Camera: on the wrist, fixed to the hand. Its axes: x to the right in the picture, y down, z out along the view.
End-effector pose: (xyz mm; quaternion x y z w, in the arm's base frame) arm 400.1 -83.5 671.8 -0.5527 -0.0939 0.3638 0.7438
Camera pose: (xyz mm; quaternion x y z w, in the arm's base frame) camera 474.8 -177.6 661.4 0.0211 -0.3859 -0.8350 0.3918
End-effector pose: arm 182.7 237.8 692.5 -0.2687 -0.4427 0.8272 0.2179
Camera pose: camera 263.9 324.1 670.0 0.2646 -0.2129 -0.2519 0.9062
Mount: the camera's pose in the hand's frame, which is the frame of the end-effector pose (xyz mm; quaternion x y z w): -4.4 -35.1 -115.3 0.0135 0.2036 -0.9789 0.0122
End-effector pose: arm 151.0 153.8 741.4 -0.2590 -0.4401 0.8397 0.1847
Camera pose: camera 226.3 244.7 716.7 0.2592 -0.2100 -0.2173 0.9173
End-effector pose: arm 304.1 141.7 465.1 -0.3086 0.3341 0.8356 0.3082
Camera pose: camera 367.9 74.6 387.8 -0.4968 -0.2240 -0.3588 0.7578
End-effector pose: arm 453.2 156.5 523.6 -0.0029 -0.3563 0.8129 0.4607
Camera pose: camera 520.3 231.0 456.6 0.1895 0.0976 -0.4368 0.8739
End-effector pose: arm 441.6 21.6 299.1 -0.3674 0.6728 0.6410 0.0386
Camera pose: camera 512.2 -75.9 292.3 -0.7931 -0.3349 -0.1138 0.4959
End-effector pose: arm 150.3 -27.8 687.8 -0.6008 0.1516 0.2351 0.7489
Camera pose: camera 171.7 -146.4 692.4 -0.1935 -0.4306 -0.8546 0.2165
